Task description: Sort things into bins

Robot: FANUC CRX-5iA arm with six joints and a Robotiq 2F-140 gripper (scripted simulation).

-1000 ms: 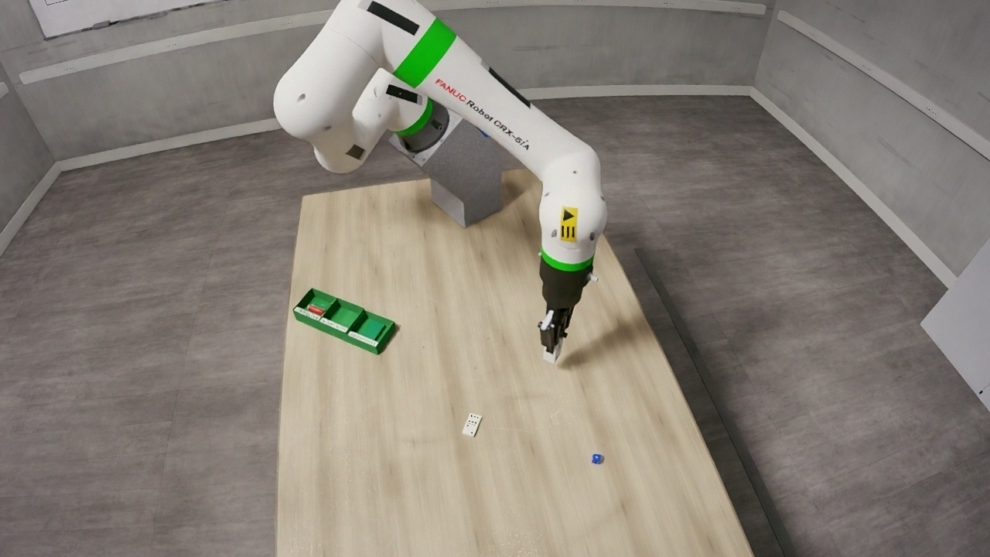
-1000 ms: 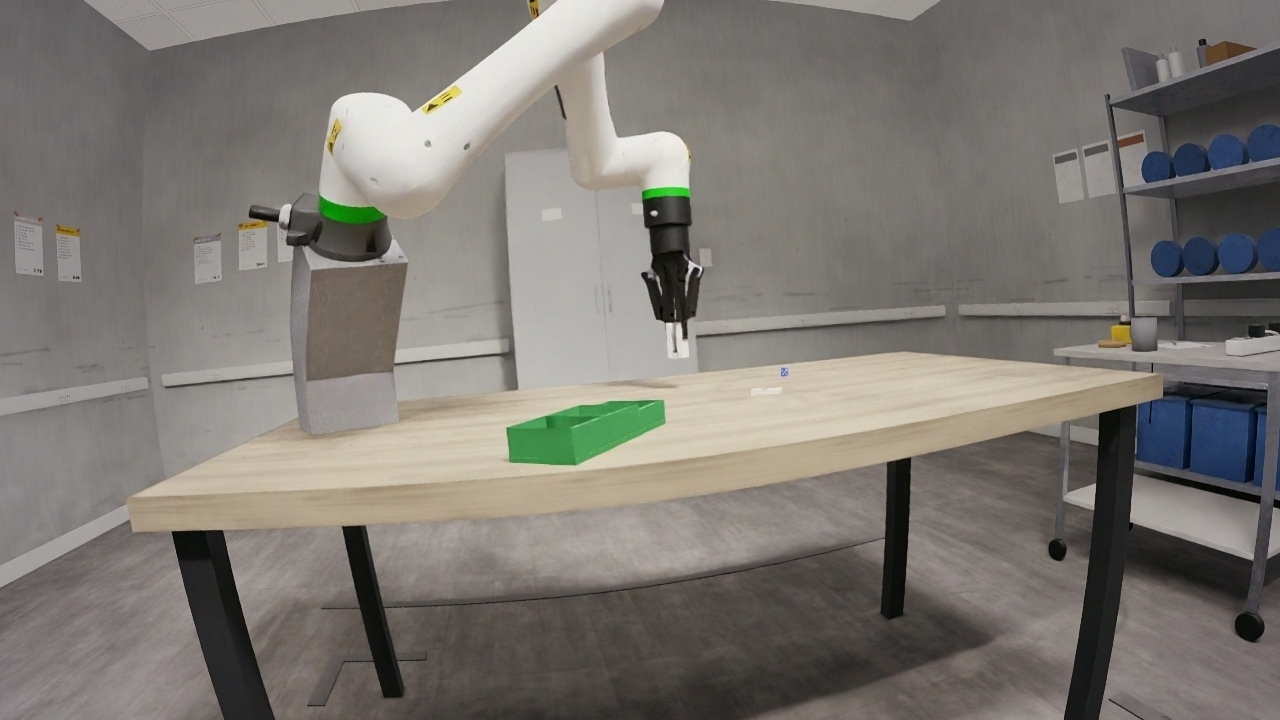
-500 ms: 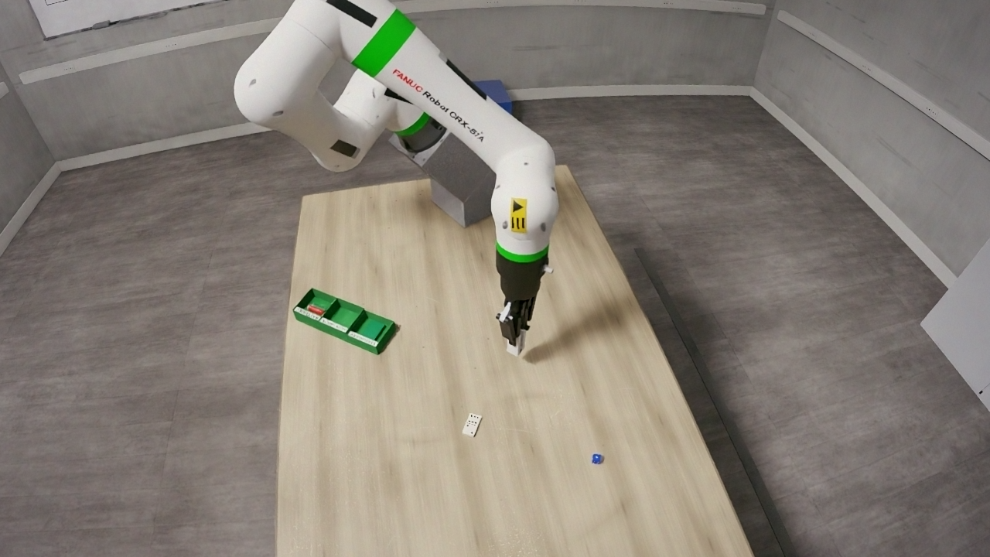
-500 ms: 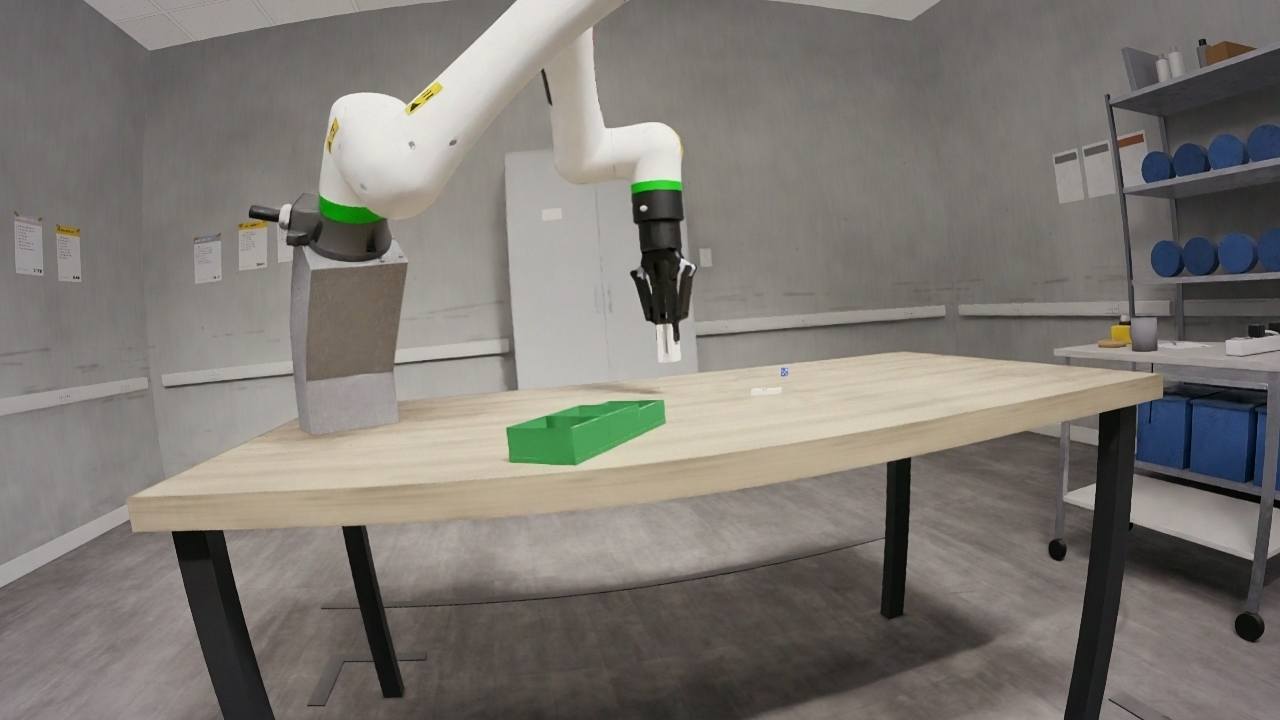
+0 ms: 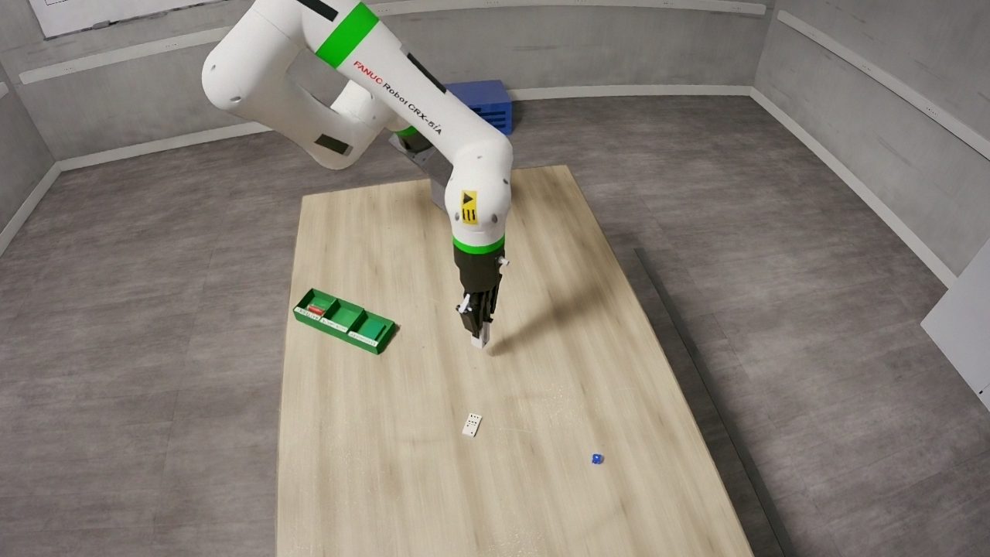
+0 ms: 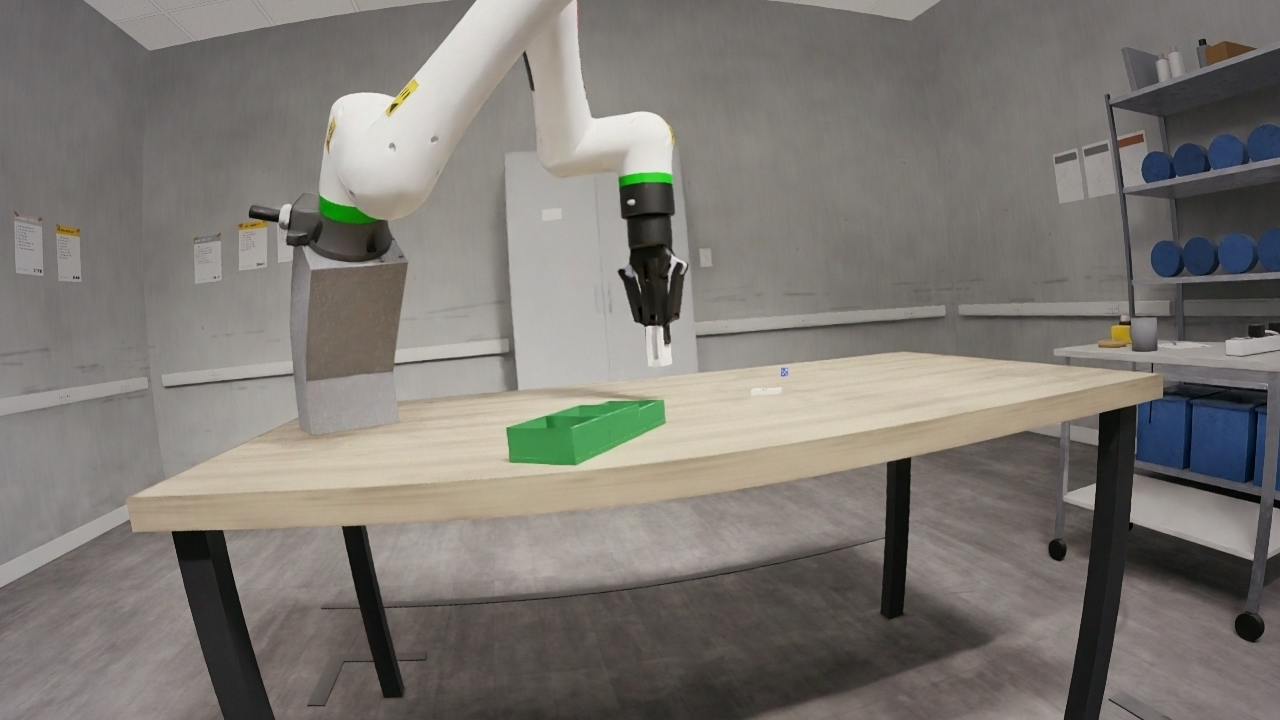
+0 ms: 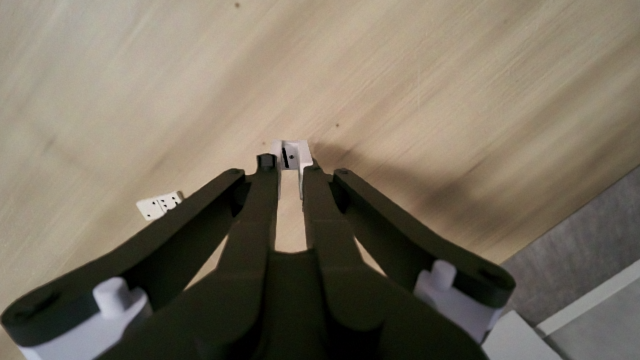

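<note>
My hand is 23 cm to the left of the flat green block, 13 cm past it and 8 cm above it. From my hand the other things lie so: white domino: 16 cm ahead, 9 cm below, 6 cm to the right; then blue die: 31 cm ahead, 16 cm to the left, 9 cm below; then green three-compartment bin: 30 cm to the right, 18 cm behind, 7 cm below.
</note>
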